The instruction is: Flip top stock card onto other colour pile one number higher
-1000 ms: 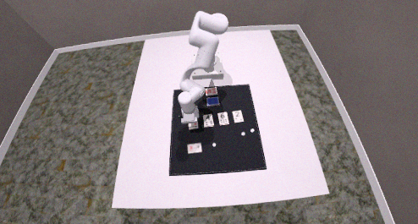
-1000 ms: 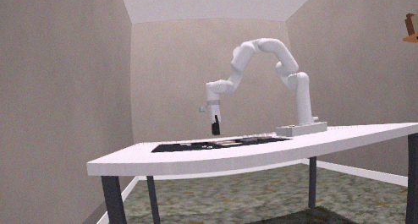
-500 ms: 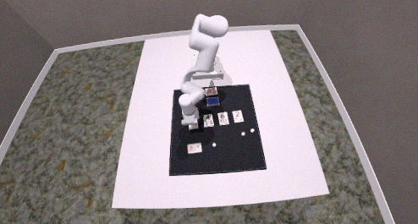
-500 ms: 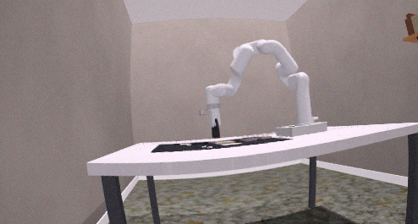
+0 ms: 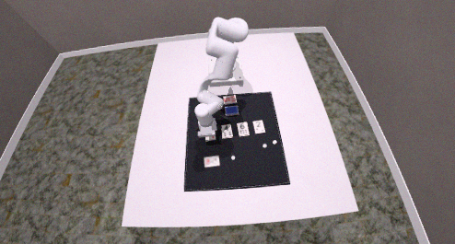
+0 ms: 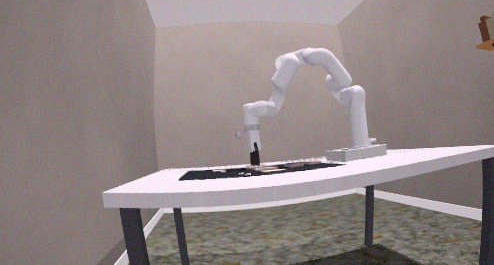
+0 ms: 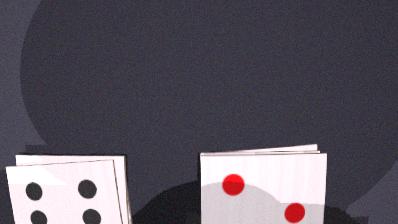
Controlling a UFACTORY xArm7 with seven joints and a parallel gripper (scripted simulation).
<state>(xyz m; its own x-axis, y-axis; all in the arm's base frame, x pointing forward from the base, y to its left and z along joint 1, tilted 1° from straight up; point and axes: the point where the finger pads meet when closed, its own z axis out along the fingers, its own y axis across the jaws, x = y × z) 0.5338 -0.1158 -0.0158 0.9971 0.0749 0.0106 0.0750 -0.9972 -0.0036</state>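
Now: hand 14 cm to the right of the black mat, 4 cm above it and 2 cm short of it.
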